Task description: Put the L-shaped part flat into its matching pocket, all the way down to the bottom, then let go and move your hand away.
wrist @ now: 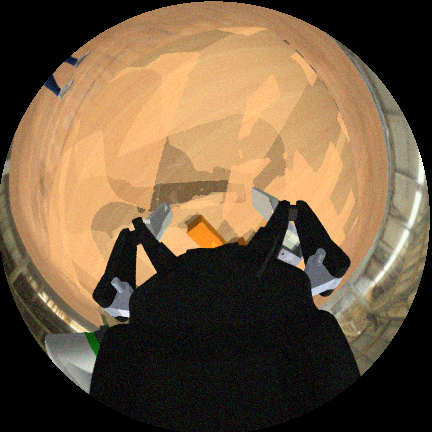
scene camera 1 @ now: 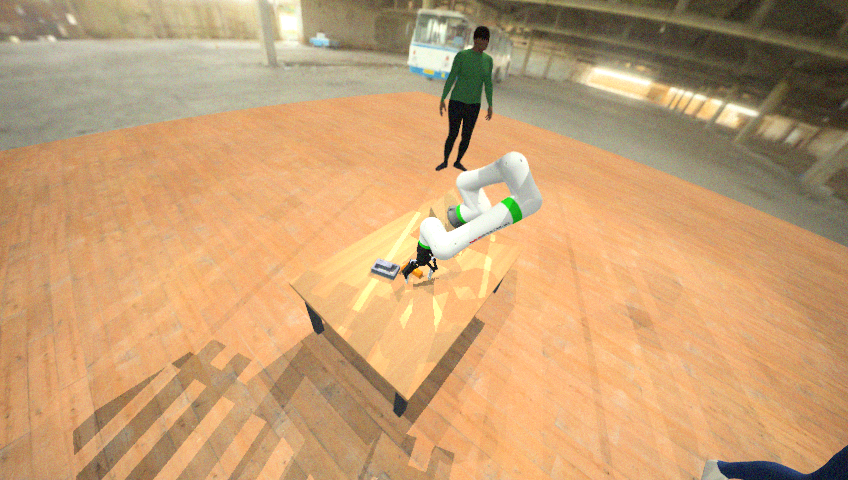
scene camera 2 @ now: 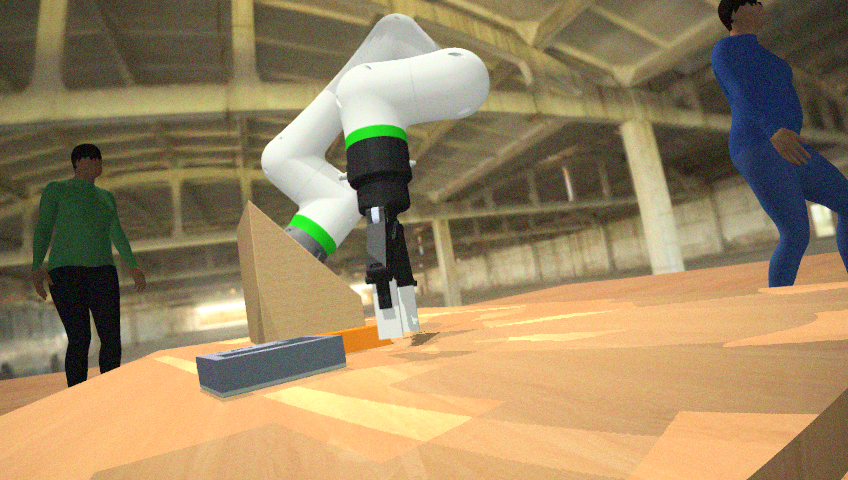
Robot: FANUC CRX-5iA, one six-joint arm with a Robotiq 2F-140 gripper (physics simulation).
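Where they show: gripper, fingertip midpoint: [wrist: 210,202] [scene camera 1: 417,280] [scene camera 2: 402,334]; arm's base at its link origin: [scene camera 1: 454,216] [scene camera 2: 291,261].
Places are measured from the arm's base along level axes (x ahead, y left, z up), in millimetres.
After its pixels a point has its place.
The orange L-shaped part [scene camera 1: 418,274] @(z -153, x 423, y 104 mm) [scene camera 2: 361,339] @(z -165, x 426, y 70 mm) [wrist: 203,233] @(z -150, x 414, y 94 mm) lies on the table, outside the pocket, partly hidden by the gripper in the wrist view. My gripper [scene camera 1: 419,278] @(z -166, x 448, y 123 mm) [scene camera 2: 399,333] @(z -166, x 448, y 123 mm) [wrist: 210,202] @(z -166, x 448, y 123 mm) is open, its pale fingertips wide apart and low over the table close beside the part. In the wrist view the part shows below the line between the fingertips, not clamped. The grey-blue pocket block [scene camera 1: 384,274] @(z -156, x 564, y -20 mm) [scene camera 2: 279,367] @(z -163, x 574, y -40 mm) [wrist: 289,256] @(z -144, x 524, y -68 mm) sits on the table a little way from the part, left of the gripper in both scene views. Its recess shows as a dark opening; the bottom is not visible.
The wooden table [scene camera 1: 386,343] @(z -180, x 810, y 280 mm) [scene camera 2: 535,380] @(z -180, x 769, y 128 mm) carries the arm and a tan wedge-shaped panel [scene camera 2: 297,291] @(z -78, x 164, y -1 mm) near the arm's base. A person in green [scene camera 1: 470,77] [scene camera 2: 80,226] stands behind the table; a person in blue [scene camera 2: 764,101] stands off to the right in scene camera 2.
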